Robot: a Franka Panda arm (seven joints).
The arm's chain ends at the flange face. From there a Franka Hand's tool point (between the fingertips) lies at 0.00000 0.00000 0.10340 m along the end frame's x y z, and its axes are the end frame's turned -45 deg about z.
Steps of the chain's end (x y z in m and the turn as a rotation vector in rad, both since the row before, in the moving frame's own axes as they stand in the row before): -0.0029 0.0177 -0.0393 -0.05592 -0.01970 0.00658; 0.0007 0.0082 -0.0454 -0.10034 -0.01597 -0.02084; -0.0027 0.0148 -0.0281 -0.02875 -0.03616 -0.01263; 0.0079 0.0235 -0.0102 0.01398 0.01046 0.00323; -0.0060 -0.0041 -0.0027 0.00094 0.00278 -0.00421
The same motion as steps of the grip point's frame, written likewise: -0.0201 0.0131 -0.0395 -0.02561 -0.05347 0.00658; -0.0137 0.0125 -0.0459 -0.05966 -0.08224 -0.02084; -0.0171 0.0080 -0.0282 0.00524 -0.04590 -0.01263; -0.0092 0.0219 -0.0102 0.00249 0.01728 0.00323; -0.0011 -0.0070 -0.0027 -0.00130 0.00263 -0.00421
